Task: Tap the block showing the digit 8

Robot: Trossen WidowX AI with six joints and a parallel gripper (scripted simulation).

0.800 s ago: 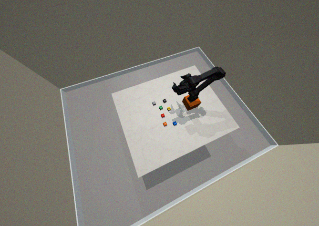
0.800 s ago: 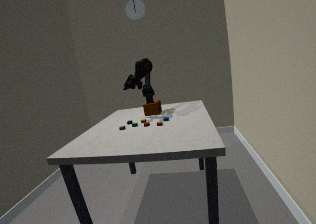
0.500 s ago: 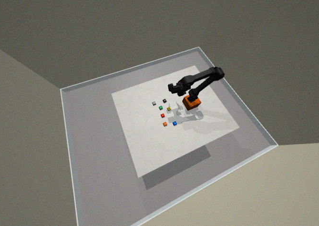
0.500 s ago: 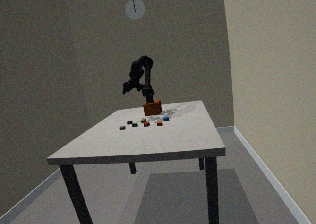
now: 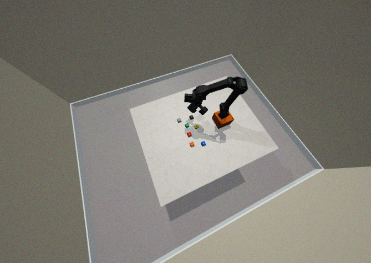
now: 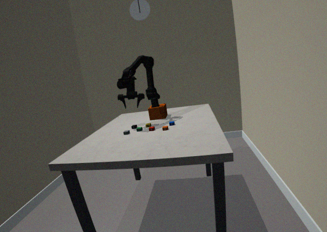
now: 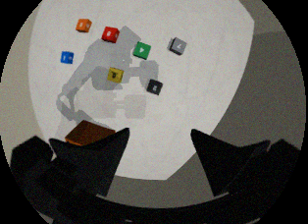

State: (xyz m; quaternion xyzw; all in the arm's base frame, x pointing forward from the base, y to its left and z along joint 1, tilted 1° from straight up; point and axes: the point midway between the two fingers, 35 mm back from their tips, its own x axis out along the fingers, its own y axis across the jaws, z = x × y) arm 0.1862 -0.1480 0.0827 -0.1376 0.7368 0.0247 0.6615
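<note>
Now: the red block 14 cm ahead of my gripper tip, 14 cm to the left of it and 13 cm below it. The rest, counted from my gripper tip: black block: 4 cm ahead, 13 cm below; green block: 12 cm ahead, 5 cm to the left, 13 cm below; yellow block: 4 cm ahead, 11 cm to the left, 13 cm below.
</note>
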